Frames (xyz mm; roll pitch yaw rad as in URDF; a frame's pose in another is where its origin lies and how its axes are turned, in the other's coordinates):
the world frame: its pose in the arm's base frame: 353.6 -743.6 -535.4 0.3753 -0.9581 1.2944
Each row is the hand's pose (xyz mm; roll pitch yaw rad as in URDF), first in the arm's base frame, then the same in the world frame.
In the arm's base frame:
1: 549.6 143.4 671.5 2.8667 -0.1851 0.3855
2: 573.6 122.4 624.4 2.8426 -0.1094 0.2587
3: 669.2 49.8 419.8 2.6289 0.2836 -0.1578
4: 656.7 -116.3 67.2 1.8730 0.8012 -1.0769
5: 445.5 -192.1 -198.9 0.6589 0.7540 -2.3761
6: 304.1 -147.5 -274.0 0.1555 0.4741 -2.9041
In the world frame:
1: 1508.9 32.2 -64.1 1.8908 0.0772 -1.0478
2: 1462.5 -0.4 -68.3 1.8421 0.0140 -1.1801
3: 1269.9 -134.4 -103.5 1.6943 -0.1135 -1.7362
4: 887.6 -190.8 -155.8 1.5985 -0.1744 -2.6643
5: 594.8 -37.9 -265.6 1.4353 0.0221 2.7445
6: 535.9 82.8 -363.4 1.1900 0.1966 2.2618

